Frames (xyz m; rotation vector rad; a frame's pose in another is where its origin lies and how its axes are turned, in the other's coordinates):
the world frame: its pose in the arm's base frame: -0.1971 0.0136 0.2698 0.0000 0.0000 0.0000
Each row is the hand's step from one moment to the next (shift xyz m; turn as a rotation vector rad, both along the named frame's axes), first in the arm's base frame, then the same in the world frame.
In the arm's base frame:
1: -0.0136 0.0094 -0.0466 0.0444 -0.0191 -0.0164
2: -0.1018 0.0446 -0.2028 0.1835 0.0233 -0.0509
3: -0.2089 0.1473 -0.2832 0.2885 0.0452 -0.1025
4: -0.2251 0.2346 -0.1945 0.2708 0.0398 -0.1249
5: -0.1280 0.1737 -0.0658 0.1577 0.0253 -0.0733
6: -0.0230 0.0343 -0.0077 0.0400 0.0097 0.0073
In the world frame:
1: -0.0136 0.0094 -0.0466 0.0444 -0.0191 -0.0164
2: -0.1018 0.0446 -0.2028 0.1835 0.0233 -0.0509
3: -0.2089 0.1473 -0.2832 0.2885 0.0452 -0.1025
4: -0.2251 0.2346 -0.1945 0.2708 0.0398 -0.1249
5: -0.1280 0.1737 -0.0658 0.1577 0.0253 -0.0733
6: -0.0230 0.0343 -0.0077 0.0400 0.0097 0.0073

